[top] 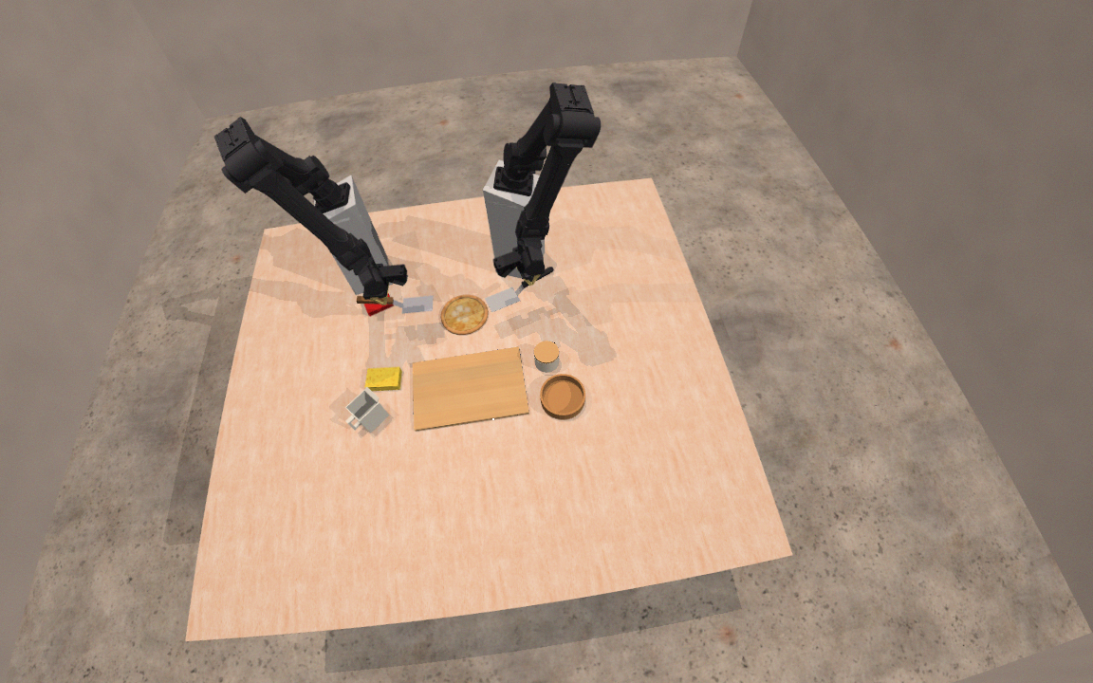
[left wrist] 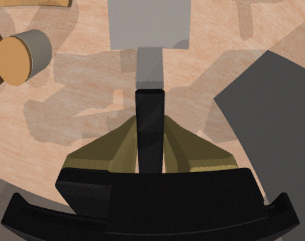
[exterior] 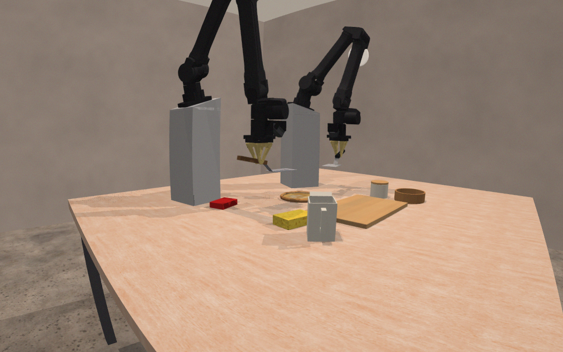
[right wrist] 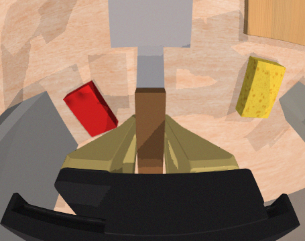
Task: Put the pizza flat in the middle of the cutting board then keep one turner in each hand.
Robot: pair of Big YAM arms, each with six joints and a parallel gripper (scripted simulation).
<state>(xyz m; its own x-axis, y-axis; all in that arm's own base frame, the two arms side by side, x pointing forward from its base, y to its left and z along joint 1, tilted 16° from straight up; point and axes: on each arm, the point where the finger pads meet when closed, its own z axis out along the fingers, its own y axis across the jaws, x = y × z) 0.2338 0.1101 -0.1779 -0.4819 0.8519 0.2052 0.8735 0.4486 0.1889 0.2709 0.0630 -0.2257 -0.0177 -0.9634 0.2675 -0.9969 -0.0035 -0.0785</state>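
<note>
Now: right hand 40 mm to the right of the brown-handled turner and 20 mm above it. Also, from my right hand: grey mug: 340 mm ahead, 60 mm to the right, 110 mm below; pizza: 30 mm behind, 240 mm to the left, 160 mm below; cutting board: 260 mm ahead, 250 mm to the left, 160 mm below.
</note>
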